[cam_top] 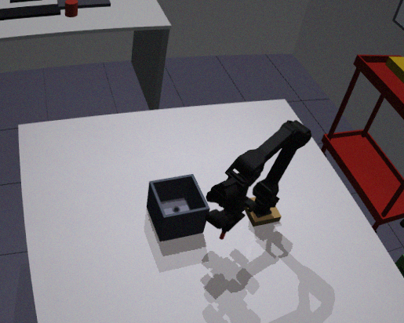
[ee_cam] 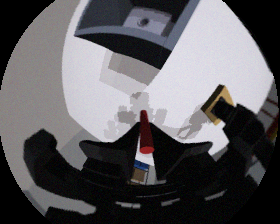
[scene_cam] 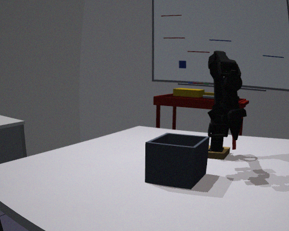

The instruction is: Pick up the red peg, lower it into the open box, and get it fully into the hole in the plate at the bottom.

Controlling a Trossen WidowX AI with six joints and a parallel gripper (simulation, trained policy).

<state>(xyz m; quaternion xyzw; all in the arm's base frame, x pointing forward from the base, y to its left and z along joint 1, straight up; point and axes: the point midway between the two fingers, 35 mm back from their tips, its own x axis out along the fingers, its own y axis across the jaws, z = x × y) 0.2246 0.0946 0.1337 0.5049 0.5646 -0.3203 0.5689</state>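
Right now my gripper tip is 80 mm short of the light plate, 180 mm to the left of it and 80 mm above it. Round my gripper tip: red peg 10 mm to the right, 10 mm above.
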